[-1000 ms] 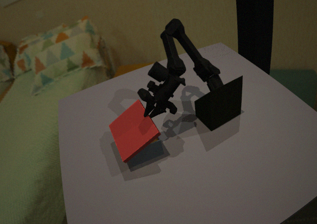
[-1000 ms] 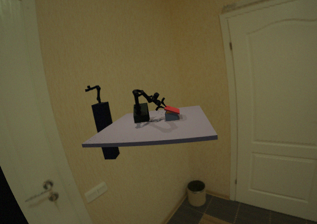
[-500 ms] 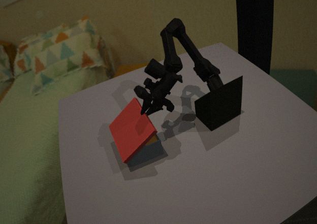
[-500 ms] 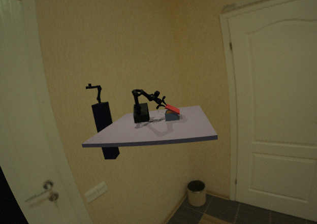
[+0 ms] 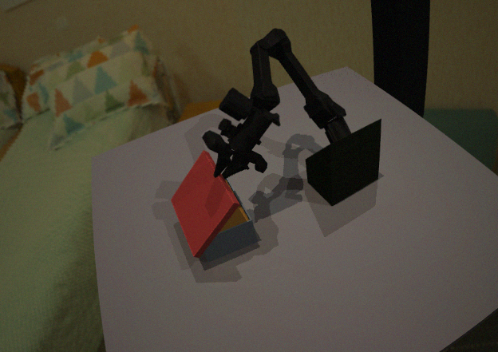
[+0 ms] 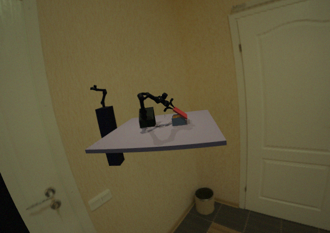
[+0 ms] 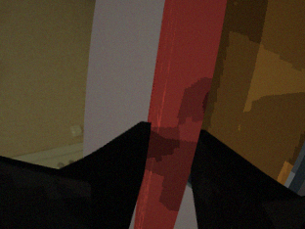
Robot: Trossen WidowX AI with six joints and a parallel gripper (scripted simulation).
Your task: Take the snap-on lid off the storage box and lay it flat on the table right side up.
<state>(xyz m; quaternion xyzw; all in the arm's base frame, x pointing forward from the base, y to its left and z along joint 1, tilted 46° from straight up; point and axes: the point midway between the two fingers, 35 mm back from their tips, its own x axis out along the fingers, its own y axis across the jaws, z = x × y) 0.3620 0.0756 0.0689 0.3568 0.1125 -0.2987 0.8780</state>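
Now: the lid 70 mm ahead of my gripper tip and 50 mm below it. Also, from my gripper tip: storage box (140 mm below, 40 mm ahead).
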